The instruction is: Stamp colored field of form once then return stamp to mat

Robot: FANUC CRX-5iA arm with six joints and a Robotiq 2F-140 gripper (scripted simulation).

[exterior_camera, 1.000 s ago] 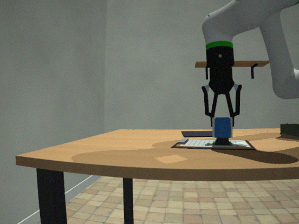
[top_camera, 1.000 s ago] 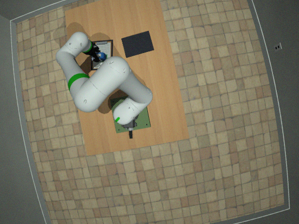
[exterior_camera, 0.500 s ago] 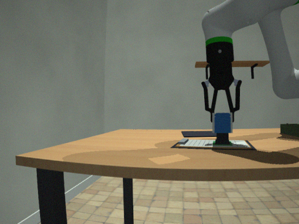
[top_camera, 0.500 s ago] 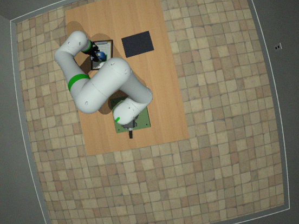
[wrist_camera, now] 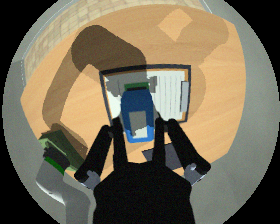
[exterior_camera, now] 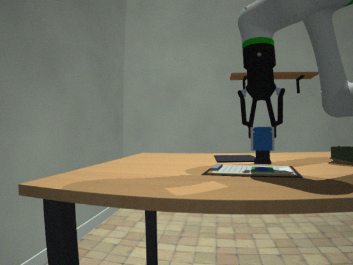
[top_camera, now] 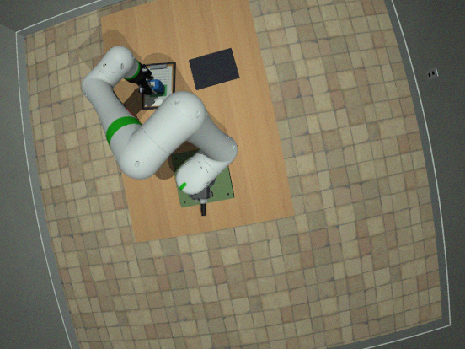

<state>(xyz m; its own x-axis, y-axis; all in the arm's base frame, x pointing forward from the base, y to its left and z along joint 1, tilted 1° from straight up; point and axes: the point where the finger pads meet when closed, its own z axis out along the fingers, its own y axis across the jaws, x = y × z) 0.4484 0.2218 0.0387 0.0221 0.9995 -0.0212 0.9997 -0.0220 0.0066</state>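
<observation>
The dark mat lies 300 mm to the right of my hand, 100 mm ahead of it and 90 mm below it. Round my hand: form: 80 mm below, 40 mm ahead; then blue stamp: 20 mm below.
</observation>
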